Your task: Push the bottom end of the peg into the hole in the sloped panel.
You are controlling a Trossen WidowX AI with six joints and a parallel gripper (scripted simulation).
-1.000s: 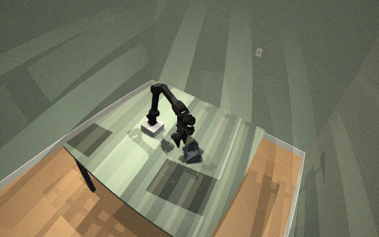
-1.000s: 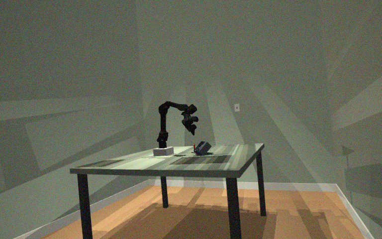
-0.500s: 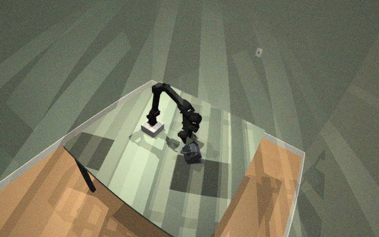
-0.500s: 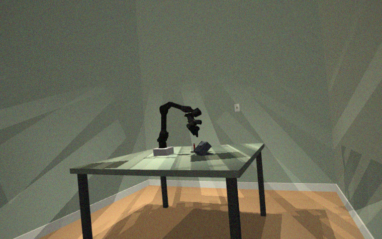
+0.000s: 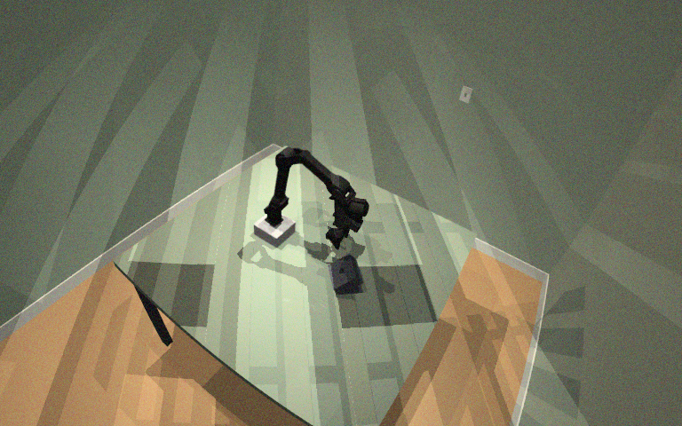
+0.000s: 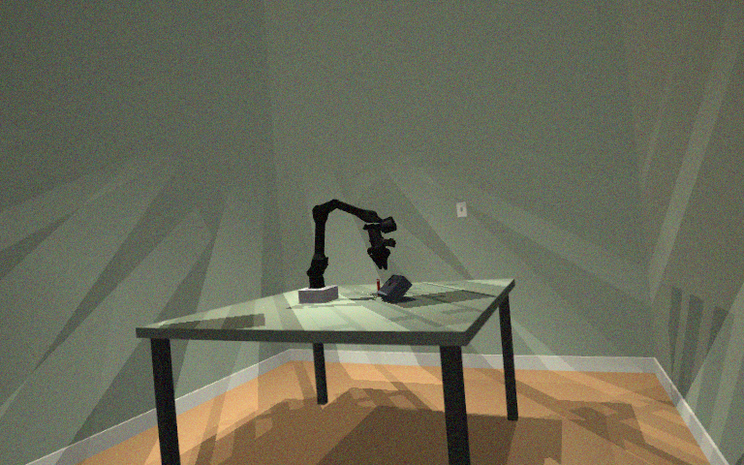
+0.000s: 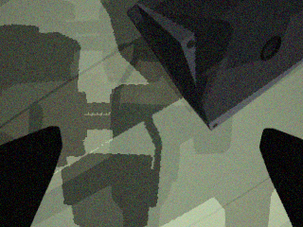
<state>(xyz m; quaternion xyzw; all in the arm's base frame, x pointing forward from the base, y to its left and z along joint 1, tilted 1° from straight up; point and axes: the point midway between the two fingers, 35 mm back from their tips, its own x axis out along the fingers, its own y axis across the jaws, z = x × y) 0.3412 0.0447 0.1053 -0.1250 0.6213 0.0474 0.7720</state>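
My gripper tip is 9 cm to the right of the red peg, 8 cm past it and 8 cm above it. Round my gripper tip: grey sloped panel: 8 cm below, 8 cm ahead, 6 cm to the right.
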